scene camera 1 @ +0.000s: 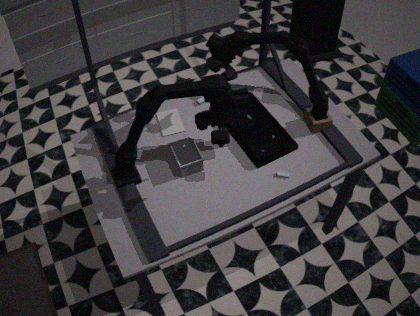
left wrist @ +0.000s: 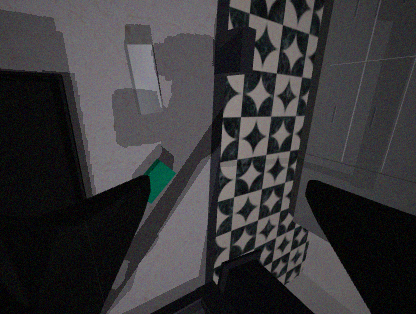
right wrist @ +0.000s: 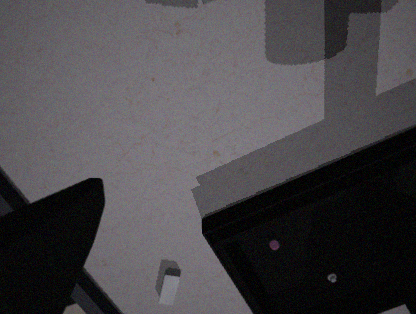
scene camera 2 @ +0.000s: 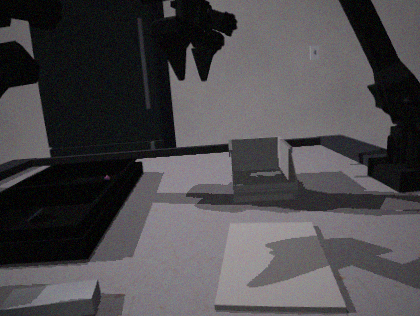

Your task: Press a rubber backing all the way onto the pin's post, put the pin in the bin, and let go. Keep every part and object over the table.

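A black tray lies mid-table. In it are a teal piece, a tiny pink piece and a small grey round piece; which is the pin or backing is too small to tell. The open grey bin stands left of the tray in scene camera 1. My right gripper is open and empty, above the table between tray and bin. My left gripper is open and empty, high near the far table edge.
A flat white plate lies behind the bin in scene camera 1. A pale block and a green block lie beyond the tray. A small white block lies near the front frame bar.
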